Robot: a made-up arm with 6 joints.
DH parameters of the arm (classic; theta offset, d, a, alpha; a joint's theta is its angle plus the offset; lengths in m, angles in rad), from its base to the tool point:
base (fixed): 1.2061 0 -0.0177 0
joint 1: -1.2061 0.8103 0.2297 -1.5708
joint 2: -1.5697 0 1.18 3.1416
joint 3: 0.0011 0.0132 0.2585 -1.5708
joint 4: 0 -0.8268 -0.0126 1.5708
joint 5: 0 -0.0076 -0.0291 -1.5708
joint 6: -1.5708 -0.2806 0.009 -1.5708
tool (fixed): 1.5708 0.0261 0 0
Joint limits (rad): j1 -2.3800..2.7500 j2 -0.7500..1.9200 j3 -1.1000..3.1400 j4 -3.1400..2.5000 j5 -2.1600..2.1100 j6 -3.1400..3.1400
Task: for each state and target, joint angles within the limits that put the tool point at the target. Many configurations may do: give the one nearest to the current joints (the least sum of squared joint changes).
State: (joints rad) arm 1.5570 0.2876 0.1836 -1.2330 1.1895 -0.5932
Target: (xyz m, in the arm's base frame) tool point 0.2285 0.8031 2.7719
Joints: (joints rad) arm 1.5735 -0.0444 0.4926 -1.1421 1.1584 -0.5896
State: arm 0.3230 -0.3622 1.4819 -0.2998 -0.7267 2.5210
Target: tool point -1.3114 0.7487 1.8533
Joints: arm -0.4366 -0.7500 2.1642 -0.4969 -0.9672 2.5257
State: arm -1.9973 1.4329 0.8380 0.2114 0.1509 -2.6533
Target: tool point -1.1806 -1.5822 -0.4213
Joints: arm -2.2039 1.7911 0.5683 0.2145 0.0706 -2.6532
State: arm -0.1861 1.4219 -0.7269 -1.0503 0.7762 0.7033
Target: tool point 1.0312 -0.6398 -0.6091
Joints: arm -0.4147 1.8574 -0.2093 -0.9737 0.7717 0.7160
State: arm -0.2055 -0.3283 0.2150 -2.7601 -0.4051 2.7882
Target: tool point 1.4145 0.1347 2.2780
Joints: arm 0.0855 0.0735 -0.0397 -2.7200 -0.3646 2.7916
